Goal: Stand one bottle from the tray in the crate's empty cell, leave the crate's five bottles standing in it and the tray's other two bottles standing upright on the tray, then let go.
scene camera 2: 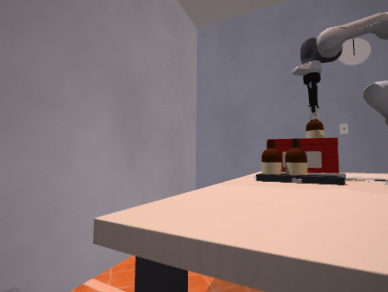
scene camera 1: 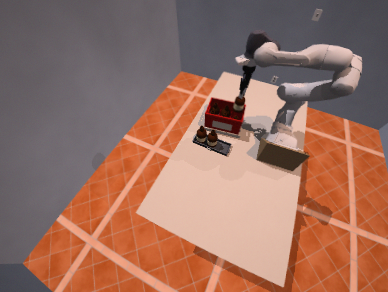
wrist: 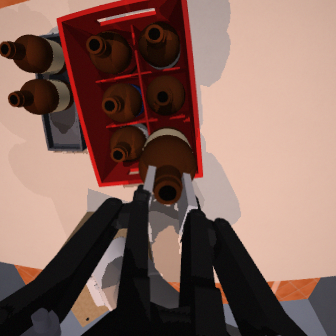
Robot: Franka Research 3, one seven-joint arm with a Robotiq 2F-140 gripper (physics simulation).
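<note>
My gripper (scene camera 1: 242,95) (scene camera 2: 314,114) (wrist: 166,180) is shut on the neck of a brown bottle (scene camera 1: 239,104) (scene camera 2: 315,129) (wrist: 167,155). This bottle is upright over the near right corner cell of the red crate (scene camera 1: 237,126) (scene camera 2: 330,155) (wrist: 90,110) in the wrist view; its base is hidden, and most of it shows above the rim. Five bottles (wrist: 112,52) (wrist: 160,45) (wrist: 122,102) (wrist: 166,95) (wrist: 129,142) stand in the crate's other cells. Two bottles (scene camera 1: 201,134) (scene camera 1: 212,138) (scene camera 2: 271,161) (scene camera 2: 296,161) (wrist: 35,54) (wrist: 42,96) stand upright on the dark tray (scene camera 1: 222,147) (scene camera 2: 325,179) (wrist: 70,137).
The crate and tray stand side by side on the pale table (scene camera 1: 215,200) (scene camera 2: 225,215) (wrist: 270,125). A brown panel (scene camera 1: 282,155) stands by the arm's base. The crate's red walls and dividers are close around the held bottle.
</note>
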